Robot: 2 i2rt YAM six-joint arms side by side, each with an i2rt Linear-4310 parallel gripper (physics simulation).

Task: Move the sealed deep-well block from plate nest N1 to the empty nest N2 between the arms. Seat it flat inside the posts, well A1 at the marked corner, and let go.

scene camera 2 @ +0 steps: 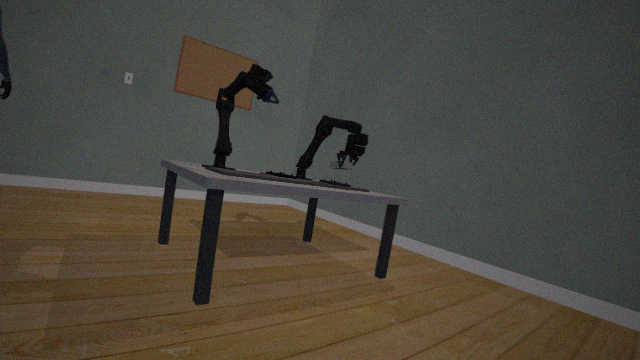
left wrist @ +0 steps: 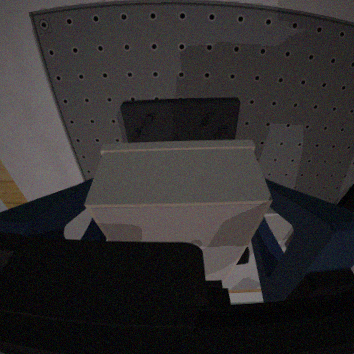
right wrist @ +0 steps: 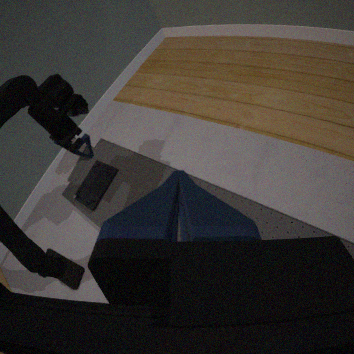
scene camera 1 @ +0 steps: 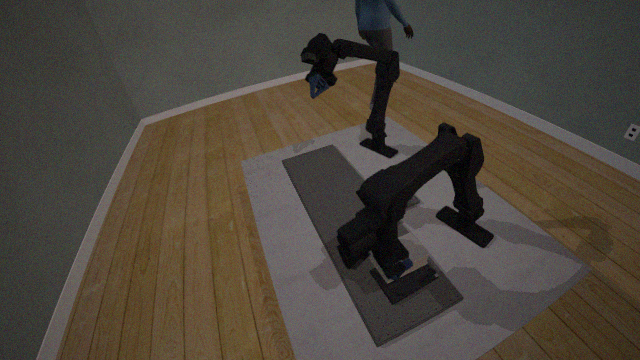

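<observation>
The pale deep-well block is between the fingers of my left gripper, which is shut on it. The block looks roughly level and hangs above dark nest N1, clear of it. Nest N2 lies low on the table in scene camera 2; in scene camera 1 it is mostly hidden behind the left arm. My right gripper is shut and empty, high above the table. The well A1 marking cannot be made out.
Both nests stand on a grey perforated board on the pale table. The left arm reaches over the board. A person stands behind the right arm in scene camera 1.
</observation>
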